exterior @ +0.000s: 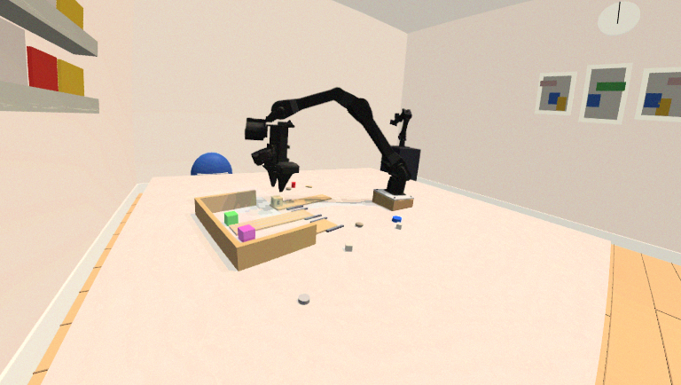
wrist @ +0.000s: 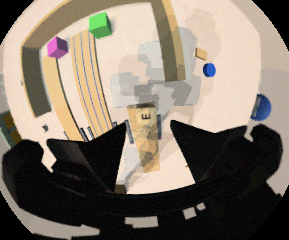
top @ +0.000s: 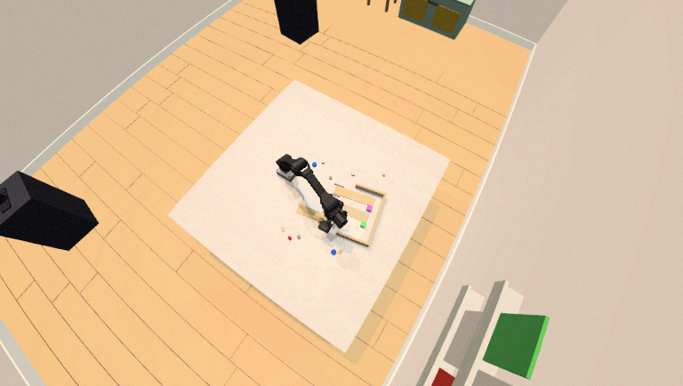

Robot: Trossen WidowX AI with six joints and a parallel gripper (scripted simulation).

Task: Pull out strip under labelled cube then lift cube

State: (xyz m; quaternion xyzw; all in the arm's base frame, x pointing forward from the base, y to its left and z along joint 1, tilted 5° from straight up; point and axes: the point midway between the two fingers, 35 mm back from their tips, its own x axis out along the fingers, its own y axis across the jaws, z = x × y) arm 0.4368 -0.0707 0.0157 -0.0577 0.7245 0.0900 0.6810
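Right now my gripper tip is 4 cm above the labelled cube. Round my gripper tip: speckled strip: 10 cm behind, 6 cm below, 3 cm to the right; then grey disc: 44 cm to the left, 6 cm below, 5 cm ahead; then red piece: 22 cm to the right, 12 cm behind, 5 cm below.
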